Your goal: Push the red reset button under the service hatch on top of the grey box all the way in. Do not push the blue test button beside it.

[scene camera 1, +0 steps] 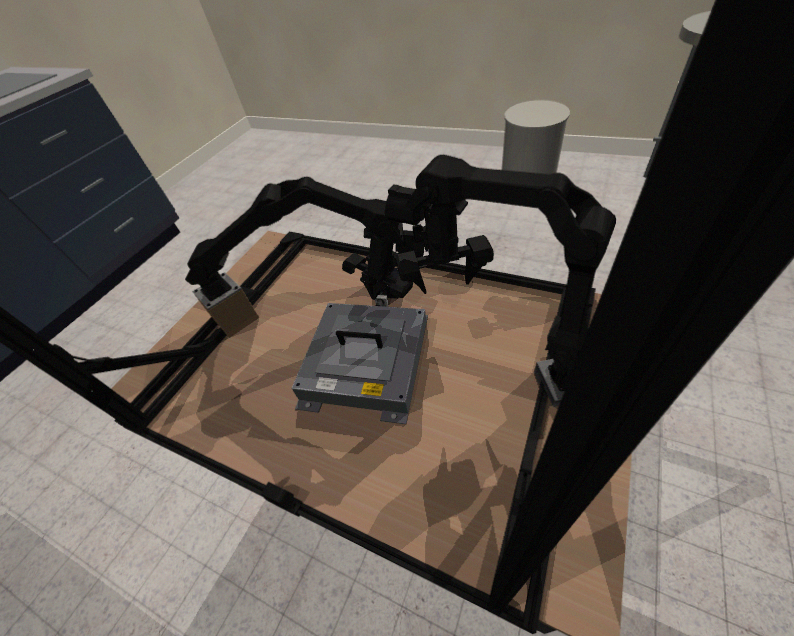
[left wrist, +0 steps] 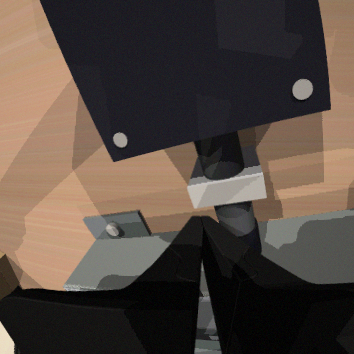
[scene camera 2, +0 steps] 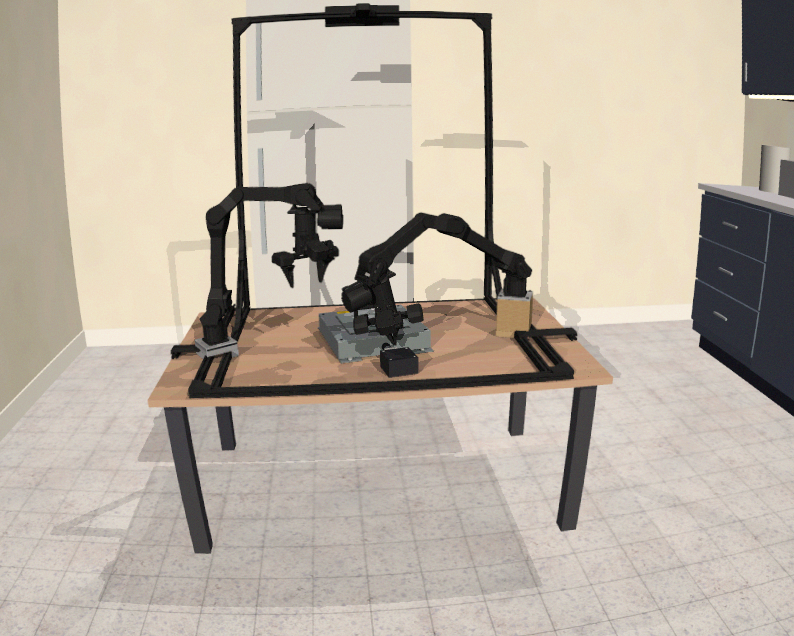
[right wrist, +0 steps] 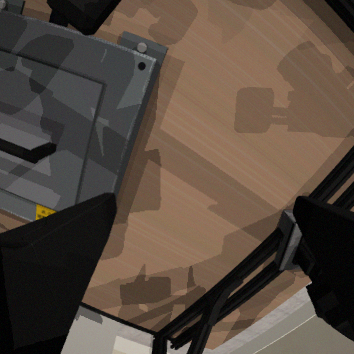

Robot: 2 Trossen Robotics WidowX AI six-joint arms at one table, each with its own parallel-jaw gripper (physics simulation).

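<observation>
The grey box (scene camera 1: pixel 414 344) (scene camera 2: pixel 351 347) (left wrist: pixel 310 255) (right wrist: pixel 125 95) sits on the table with its service hatch (scene camera 1: pixel 331 364) (right wrist: pixel 75 100) closed and a black handle (scene camera 1: pixel 359 335) (right wrist: pixel 35 152) upright on it. The red and blue buttons do not show. My left gripper (scene camera 1: pixel 379 291) (scene camera 2: pixel 395 339) (left wrist: pixel 199 223) is shut and empty, at the box's edge farther from scene camera 1, beside the dark rod there; contact cannot be told. My right gripper (scene camera 1: pixel 446 286) (scene camera 2: pixel 305 282) (right wrist: pixel 206 203) is open and empty, raised well above the table.
A black block (scene camera 2: pixel 399 362) (left wrist: pixel 175 75) stands beside the box, linked by the dark rod (left wrist: pixel 235 220) with a pale collar (left wrist: pixel 227 190). Black rails (scene camera 2: pixel 371 387) border the table (scene camera 1: pixel 371 490). The two arms are close together in scene camera 1.
</observation>
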